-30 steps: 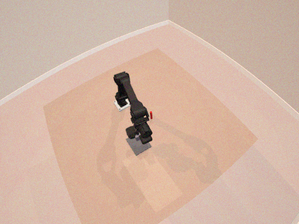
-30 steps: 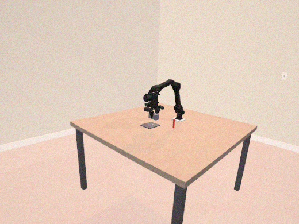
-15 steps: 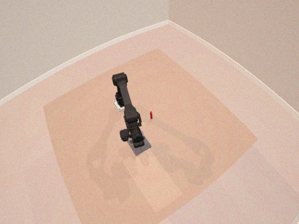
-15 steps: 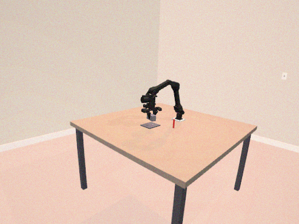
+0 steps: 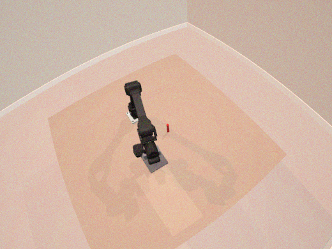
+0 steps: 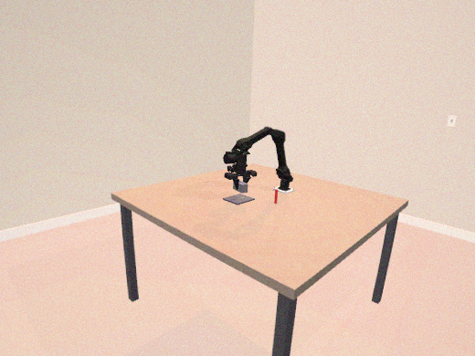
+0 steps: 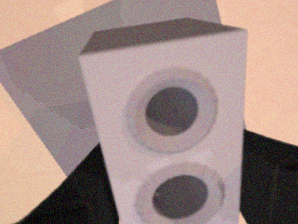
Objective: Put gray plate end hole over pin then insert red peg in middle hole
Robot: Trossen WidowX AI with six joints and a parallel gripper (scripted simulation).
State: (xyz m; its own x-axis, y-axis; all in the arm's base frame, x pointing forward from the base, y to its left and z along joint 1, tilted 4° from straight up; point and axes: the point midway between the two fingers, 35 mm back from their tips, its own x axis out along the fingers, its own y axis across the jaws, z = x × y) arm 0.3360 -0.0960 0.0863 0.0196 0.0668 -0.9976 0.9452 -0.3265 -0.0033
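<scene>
Right now the gray base is 5 cm below my gripper tip, 1 cm to the left of it and 1 cm ahead of it. The rest, counted from my gripper tip: red peg 18 cm to the left, 9 cm behind, 2 cm below; then gray plate 3 cm above.
</scene>
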